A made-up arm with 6 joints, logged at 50 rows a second.
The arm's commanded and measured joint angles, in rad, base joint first. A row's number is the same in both.
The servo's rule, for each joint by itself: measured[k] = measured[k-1] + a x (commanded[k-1-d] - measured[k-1]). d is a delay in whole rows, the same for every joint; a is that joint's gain. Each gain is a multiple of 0.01, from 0.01 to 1. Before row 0 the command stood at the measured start. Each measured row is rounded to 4 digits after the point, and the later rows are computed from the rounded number. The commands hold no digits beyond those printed.
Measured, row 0:
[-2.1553, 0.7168, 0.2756, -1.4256, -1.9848, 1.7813]
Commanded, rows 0 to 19:
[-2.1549, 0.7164, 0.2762, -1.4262, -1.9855, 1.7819]
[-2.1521, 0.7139, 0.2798, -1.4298, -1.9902, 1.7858]
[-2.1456, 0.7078, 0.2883, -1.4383, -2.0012, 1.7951]
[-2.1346, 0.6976, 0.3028, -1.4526, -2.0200, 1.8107]
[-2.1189, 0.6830, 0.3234, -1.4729, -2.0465, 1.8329]
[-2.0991, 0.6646, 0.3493, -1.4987, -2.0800, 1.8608]
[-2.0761, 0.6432, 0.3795, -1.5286, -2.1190, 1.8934]
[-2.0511, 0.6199, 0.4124, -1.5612, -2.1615, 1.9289]
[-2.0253, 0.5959, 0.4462, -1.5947, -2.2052, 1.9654]
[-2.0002, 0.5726, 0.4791, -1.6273, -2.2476, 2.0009]
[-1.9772, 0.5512, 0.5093, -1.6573, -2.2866, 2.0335]
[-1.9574, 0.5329, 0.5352, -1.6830, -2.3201, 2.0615]
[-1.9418, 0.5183, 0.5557, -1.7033, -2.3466, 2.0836]
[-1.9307, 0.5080, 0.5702, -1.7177, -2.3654, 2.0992]
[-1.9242, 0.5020, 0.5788, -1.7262, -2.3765, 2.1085]
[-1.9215, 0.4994, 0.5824, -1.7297, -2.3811, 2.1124]
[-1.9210, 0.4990, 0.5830, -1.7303, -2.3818, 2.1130]
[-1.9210, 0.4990, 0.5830, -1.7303, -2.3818, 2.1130]
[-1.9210, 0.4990, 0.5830, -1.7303, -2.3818, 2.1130]
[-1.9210, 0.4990, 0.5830, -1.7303, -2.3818, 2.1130]
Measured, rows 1 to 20:
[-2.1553, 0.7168, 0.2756, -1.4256, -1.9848, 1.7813]
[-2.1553, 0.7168, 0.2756, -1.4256, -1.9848, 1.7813]
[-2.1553, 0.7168, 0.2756, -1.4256, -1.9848, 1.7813]
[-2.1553, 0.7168, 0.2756, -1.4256, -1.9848, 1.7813]
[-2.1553, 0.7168, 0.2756, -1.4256, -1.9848, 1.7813]
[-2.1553, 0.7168, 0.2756, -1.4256, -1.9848, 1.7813]
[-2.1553, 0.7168, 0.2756, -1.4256, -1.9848, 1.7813]
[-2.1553, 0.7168, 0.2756, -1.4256, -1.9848, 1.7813]
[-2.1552, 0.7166, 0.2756, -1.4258, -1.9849, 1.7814]
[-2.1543, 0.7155, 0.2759, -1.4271, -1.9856, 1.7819]
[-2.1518, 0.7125, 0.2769, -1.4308, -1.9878, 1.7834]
[-2.1468, 0.7067, 0.2790, -1.4380, -1.9923, 1.7864]
[-2.1387, 0.6975, 0.2826, -1.4495, -1.9999, 1.7915]
[-2.1272, 0.6847, 0.2879, -1.4657, -2.0111, 1.7991]
[-2.1124, 0.6685, 0.2952, -1.4865, -2.0262, 1.8095]
[-2.0946, 0.6495, 0.3046, -1.5112, -2.0451, 1.8226]
[-2.0745, 0.6286, 0.3159, -1.5388, -2.0675, 1.8383]
[-2.0530, 0.6068, 0.3290, -1.5680, -2.0927, 1.8562]
[-2.0310, 0.5851, 0.3434, -1.5975, -2.1198, 1.8757]
[-2.0097, 0.5647, 0.3587, -1.6257, -2.1478, 1.8961]
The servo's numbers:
d 8
a 0.29 0.39 0.08 0.33 0.14 0.11

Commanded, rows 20 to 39:
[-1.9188, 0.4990, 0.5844, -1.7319, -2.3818, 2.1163]
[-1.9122, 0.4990, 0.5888, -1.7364, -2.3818, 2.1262]
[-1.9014, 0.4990, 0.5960, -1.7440, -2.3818, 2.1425]
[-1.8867, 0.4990, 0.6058, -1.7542, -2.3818, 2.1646]
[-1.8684, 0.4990, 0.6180, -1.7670, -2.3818, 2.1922]
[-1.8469, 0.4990, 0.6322, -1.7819, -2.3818, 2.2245]
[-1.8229, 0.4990, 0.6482, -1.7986, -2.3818, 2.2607]
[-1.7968, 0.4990, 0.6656, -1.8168, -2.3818, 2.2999]
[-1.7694, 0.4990, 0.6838, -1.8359, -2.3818, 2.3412]
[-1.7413, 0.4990, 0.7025, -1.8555, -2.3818, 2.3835]
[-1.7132, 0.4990, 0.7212, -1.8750, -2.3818, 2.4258]
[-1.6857, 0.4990, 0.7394, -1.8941, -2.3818, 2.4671]
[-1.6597, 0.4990, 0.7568, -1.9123, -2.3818, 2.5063]
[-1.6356, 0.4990, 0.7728, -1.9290, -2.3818, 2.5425]
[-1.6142, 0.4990, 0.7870, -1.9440, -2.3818, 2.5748]
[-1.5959, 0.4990, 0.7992, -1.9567, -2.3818, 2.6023]
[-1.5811, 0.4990, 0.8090, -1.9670, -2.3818, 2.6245]
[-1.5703, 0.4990, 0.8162, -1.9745, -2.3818, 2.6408]
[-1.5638, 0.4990, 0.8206, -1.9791, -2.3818, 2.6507]
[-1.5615, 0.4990, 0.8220, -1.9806, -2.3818, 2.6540]
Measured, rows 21 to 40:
[-1.9900, 0.5466, 0.3745, -1.6513, -2.1756, 1.9167]
[-1.9728, 0.5315, 0.3902, -1.6732, -2.2022, 1.9368]
[-1.9587, 0.5200, 0.4053, -1.6907, -2.2266, 1.9557]
[-1.9479, 0.5120, 0.4195, -1.7036, -2.2482, 1.9729]
[-1.9401, 0.5069, 0.4326, -1.7124, -2.2669, 1.9883]
[-1.9346, 0.5038, 0.4446, -1.7183, -2.2830, 2.0020]
[-1.9307, 0.5019, 0.4557, -1.7223, -2.2968, 2.0142]
[-1.9279, 0.5008, 0.4659, -1.7249, -2.3087, 2.0251]
[-1.9253, 0.5001, 0.4754, -1.7272, -2.3189, 2.0351]
[-1.9215, 0.4997, 0.4845, -1.7302, -2.3277, 2.0451]
[-1.9157, 0.4994, 0.4934, -1.7348, -2.3353, 2.0558]
[-1.9073, 0.4992, 0.5024, -1.7412, -2.3418, 2.0678]
[-1.8960, 0.4991, 0.5116, -1.7497, -2.3474, 2.0815]
[-1.8818, 0.4991, 0.5212, -1.7603, -2.3522, 2.0972]
[-1.8647, 0.4991, 0.5314, -1.7729, -2.3563, 2.1152]
[-1.8450, 0.4991, 0.5421, -1.7874, -2.3599, 2.1355]
[-1.8231, 0.4991, 0.5534, -1.8034, -2.3630, 2.1581]
[-1.7994, 0.4991, 0.5653, -1.8206, -2.3656, 2.1829]
[-1.7744, 0.4991, 0.5778, -1.8386, -2.3679, 2.2096]
[-1.7487, 0.4991, 0.5907, -1.8569, -2.3698, 2.2379]

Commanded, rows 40 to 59:
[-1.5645, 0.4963, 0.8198, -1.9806, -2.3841, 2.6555]
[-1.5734, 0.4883, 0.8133, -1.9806, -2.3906, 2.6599]
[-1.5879, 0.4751, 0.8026, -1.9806, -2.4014, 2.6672]
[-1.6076, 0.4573, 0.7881, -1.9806, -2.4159, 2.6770]
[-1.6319, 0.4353, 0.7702, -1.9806, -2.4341, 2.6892]
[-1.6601, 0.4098, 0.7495, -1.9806, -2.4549, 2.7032]
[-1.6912, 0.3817, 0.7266, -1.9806, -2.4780, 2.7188]
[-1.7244, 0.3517, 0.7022, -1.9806, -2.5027, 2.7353]
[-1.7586, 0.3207, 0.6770, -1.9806, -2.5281, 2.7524]
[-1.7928, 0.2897, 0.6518, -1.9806, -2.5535, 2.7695]
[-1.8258, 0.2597, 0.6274, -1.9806, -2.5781, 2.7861]
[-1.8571, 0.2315, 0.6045, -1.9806, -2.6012, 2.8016]
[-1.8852, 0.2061, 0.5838, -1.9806, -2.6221, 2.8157]
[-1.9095, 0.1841, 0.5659, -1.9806, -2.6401, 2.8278]
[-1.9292, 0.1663, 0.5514, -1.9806, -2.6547, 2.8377]
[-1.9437, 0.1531, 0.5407, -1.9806, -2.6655, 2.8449]
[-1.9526, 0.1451, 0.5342, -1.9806, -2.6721, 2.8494]
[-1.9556, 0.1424, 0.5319, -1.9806, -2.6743, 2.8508]
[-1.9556, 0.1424, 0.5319, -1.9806, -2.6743, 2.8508]
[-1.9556, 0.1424, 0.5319, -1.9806, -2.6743, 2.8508]
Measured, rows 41 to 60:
[-1.7229, 0.4991, 0.6040, -1.8752, -2.3715, 2.2674]
[-1.6976, 0.4991, 0.6175, -1.8930, -2.3729, 2.2977]
[-1.6734, 0.4991, 0.6311, -1.9098, -2.3741, 2.3282]
[-1.6509, 0.4991, 0.6445, -1.9253, -2.3752, 2.3584]
[-1.6307, 0.4991, 0.6577, -1.9391, -2.3761, 2.3877]
[-1.6132, 0.4991, 0.6704, -1.9508, -2.3769, 2.4155]
[-1.5989, 0.4991, 0.6824, -1.9601, -2.3776, 2.4414]
[-1.5881, 0.4991, 0.6936, -1.9669, -2.3782, 2.4648]
[-1.5813, 0.4980, 0.7037, -1.9714, -2.3790, 2.4858]
[-1.5790, 0.4942, 0.7125, -1.9744, -2.3806, 2.5050]
[-1.5816, 0.4868, 0.7197, -1.9764, -2.3835, 2.5228]
[-1.5891, 0.4753, 0.7252, -1.9778, -2.3880, 2.5398]
[-1.6015, 0.4597, 0.7288, -1.9787, -2.3945, 2.5562]
[-1.6185, 0.4402, 0.7305, -1.9793, -2.4030, 2.5724]
[-1.6396, 0.4174, 0.7302, -1.9797, -2.4135, 2.5885]
[-1.6642, 0.3918, 0.7280, -1.9800, -2.4260, 2.6046]
[-1.6916, 0.3641, 0.7239, -1.9802, -2.4403, 2.6209]
[-1.7209, 0.3351, 0.7181, -1.9803, -2.4561, 2.6372]
[-1.7513, 0.3057, 0.7108, -1.9804, -2.4732, 2.6536]
[-1.7820, 0.2768, 0.7023, -1.9805, -2.4911, 2.6699]

